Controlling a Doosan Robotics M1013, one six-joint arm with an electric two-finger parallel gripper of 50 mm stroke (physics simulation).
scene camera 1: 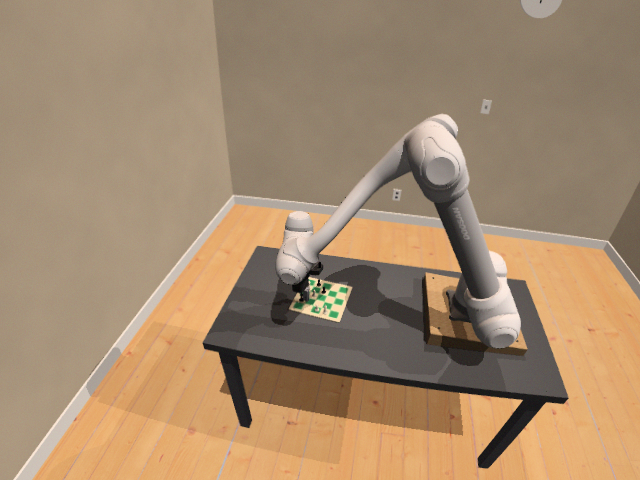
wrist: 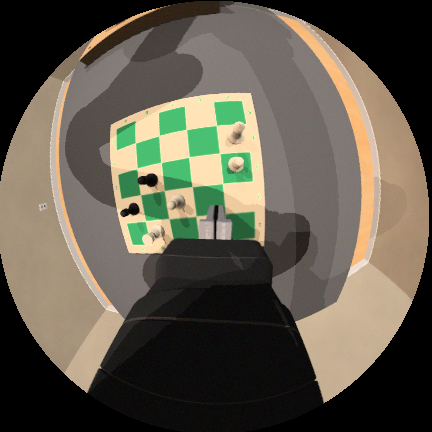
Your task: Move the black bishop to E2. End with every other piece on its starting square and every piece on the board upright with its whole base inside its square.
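Frame: origin at the arm's base, x ahead, y left, z up, level; centimetres.
Where they show: gripper, between the fingertips: (scene camera 1: 306,300) (wrist: 216,213).
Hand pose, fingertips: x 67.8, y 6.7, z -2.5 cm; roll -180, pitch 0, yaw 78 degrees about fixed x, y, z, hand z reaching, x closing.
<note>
After its pixels a point has its place.
My gripper (scene camera 1: 306,296) {z -2.5, x 67.8, y 6.7 cm} (wrist: 216,213) {z -2.5, x 67.8, y 6.7 cm} is shut with nothing between its fingertips, low over the board (scene camera 1: 343,287) (wrist: 255,107). In the scene view a black piece (scene camera 1: 301,298) {z -2.3, x 69.9, y 6.5 cm} stands beside the fingers; it does not show in the wrist view, where the gripper body hides that part of the board. Two other black pieces show in the wrist view: one (wrist: 150,180) {z -2.7, x 62.0, y -0.6 cm} on a cream square, the other (wrist: 132,209) {z -2.7, x 64.9, y -4.6 cm} on a cream square at the left edge. Their types are too small to tell, so I cannot confirm which is the bishop. Square labels are hard to read.
White pieces stand on the board: one (wrist: 237,133) {z -1.7, x 59.1, y 10.9 cm} at the upper right, one (wrist: 236,164) {z -0.8, x 62.7, y 9.9 cm} on the green square below it, one (wrist: 176,202) {z -1.6, x 65.4, y 2.6 cm} left of the fingers, one (wrist: 154,234) {z -1.9, x 68.8, y -1.7 cm} at the lower left. The arm's wooden base (scene camera 1: 434,337) {z 0.2, x 15.2, y 18.4 cm} is on the table's right.
</note>
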